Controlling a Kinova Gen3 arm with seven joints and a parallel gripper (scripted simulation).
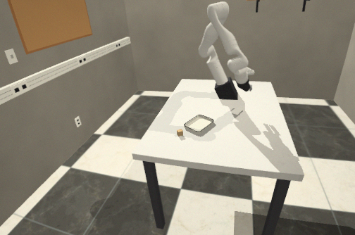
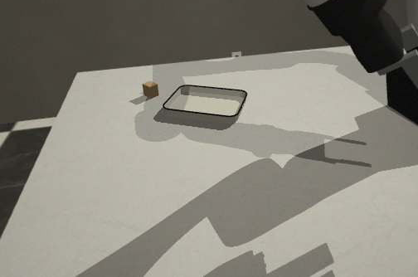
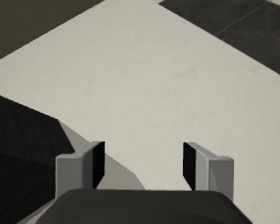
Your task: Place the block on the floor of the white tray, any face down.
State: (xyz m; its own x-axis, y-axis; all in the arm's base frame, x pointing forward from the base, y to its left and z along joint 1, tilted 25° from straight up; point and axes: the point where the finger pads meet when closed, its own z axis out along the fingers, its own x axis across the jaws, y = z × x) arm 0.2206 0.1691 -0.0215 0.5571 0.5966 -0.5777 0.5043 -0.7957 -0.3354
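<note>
The tan block lies 400 mm to the right of my hand, 340 mm ahead of it and 160 mm below it. Also, from my hand: white tray (300 mm to the right, 230 mm ahead, 160 mm below).
</note>
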